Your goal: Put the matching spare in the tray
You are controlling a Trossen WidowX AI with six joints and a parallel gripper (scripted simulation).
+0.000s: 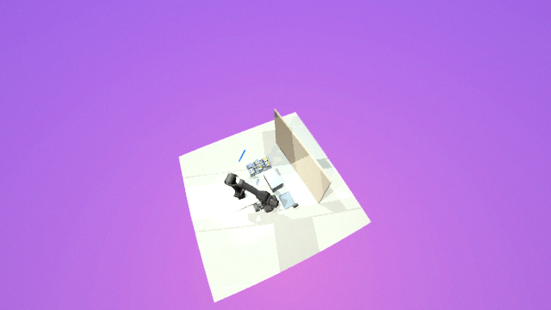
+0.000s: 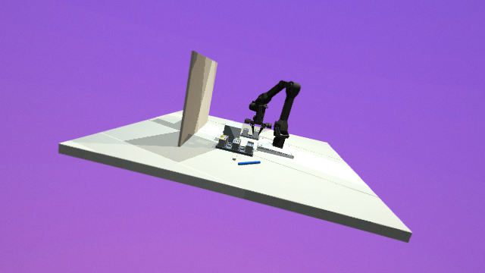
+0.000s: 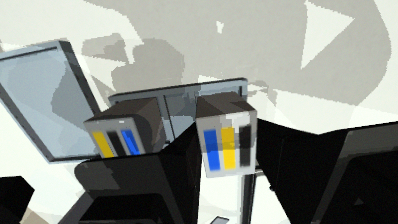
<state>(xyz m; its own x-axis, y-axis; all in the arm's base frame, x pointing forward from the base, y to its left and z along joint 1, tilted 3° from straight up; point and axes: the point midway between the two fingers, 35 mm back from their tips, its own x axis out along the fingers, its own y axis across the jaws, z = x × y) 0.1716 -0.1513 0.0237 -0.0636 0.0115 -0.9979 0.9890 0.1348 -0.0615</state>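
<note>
My gripper tip is 170 mm short of the grey-blue tray and 20 mm above it. Also, from my gripper tip: dark round cylinder 220 mm ahead, 70 mm to the right; then grey spare block 20 mm above; then tan board 350 mm ahead, 230 mm to the left, 200 mm above.
</note>
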